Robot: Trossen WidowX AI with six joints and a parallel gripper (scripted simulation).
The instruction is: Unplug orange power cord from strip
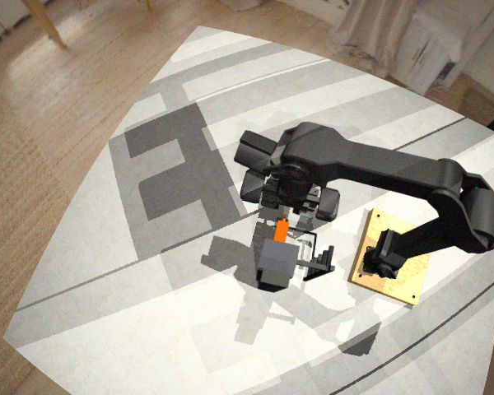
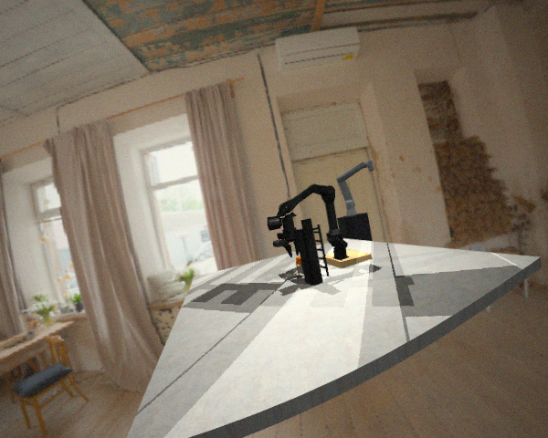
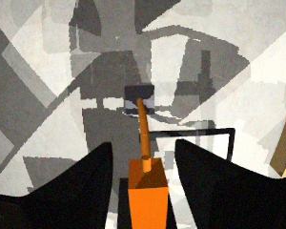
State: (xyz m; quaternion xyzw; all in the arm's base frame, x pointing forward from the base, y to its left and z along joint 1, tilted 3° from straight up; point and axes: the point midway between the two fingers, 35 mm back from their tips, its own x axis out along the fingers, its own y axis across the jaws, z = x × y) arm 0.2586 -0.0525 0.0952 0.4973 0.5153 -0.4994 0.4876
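Now: the plug 7 cm to the left of my gripper tip, 1 cm below it and 1 cm behind it.
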